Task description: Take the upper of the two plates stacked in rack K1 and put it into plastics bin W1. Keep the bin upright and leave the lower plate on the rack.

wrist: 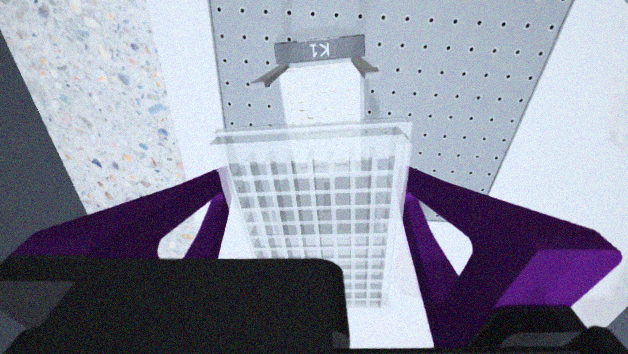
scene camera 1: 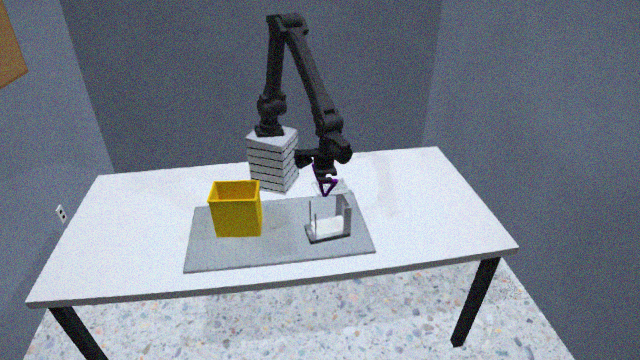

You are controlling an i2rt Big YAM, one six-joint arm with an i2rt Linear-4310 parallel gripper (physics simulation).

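My gripper (scene camera 1: 326, 190) (wrist: 314, 176) is shut on the upper plate, with its purple fingers at the plate's two long sides. That clear gridded plate (scene camera 1: 341, 186) (wrist: 320, 202) is held above rack K1, apart from it, and looks roughly level. The black gripper body hides part of the plate in the wrist view. Rack K1 (scene camera 1: 347, 221) (wrist: 345, 47) stands upright on the board. The lower plate (scene camera 1: 329, 228) (wrist: 322, 95) sits in the rack, partly hidden by the held plate in the wrist view. The yellow bin W1 (scene camera 1: 237, 218) stands upright and open at the top, left of the rack.
The grey perforated board (scene camera 1: 280, 250) (wrist: 440, 60) lies under the bin and rack on the white table (scene camera 1: 425, 200). The arm's white layered pedestal (scene camera 1: 267, 167) stands behind the bin. The rack's corner posts rise above its base.
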